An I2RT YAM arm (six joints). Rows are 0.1 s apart.
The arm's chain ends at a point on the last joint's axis. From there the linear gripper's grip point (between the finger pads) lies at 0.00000 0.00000 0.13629 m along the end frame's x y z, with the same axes.
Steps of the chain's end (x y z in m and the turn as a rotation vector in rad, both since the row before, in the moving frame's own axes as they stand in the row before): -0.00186 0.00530 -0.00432 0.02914 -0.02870 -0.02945; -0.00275 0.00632 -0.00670 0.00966 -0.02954 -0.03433; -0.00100 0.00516 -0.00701 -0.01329 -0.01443 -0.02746; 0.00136 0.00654 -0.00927 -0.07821 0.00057 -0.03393; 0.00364 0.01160 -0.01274 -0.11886 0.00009 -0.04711; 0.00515 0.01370 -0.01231 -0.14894 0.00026 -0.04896
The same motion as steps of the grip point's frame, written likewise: -0.00583 0.00139 -0.00443 0.02914 -0.02870 -0.02945; -0.00680 0.00507 -0.00677 0.00966 -0.02954 -0.03433; -0.00294 0.00700 -0.00704 -0.01329 -0.01443 -0.02746; 0.00162 0.01719 -0.00969 -0.07821 0.00057 -0.03393; 0.00403 0.02776 -0.01370 -0.11886 0.00009 -0.04711; 0.00568 0.03392 -0.01382 -0.14894 0.00026 -0.04896
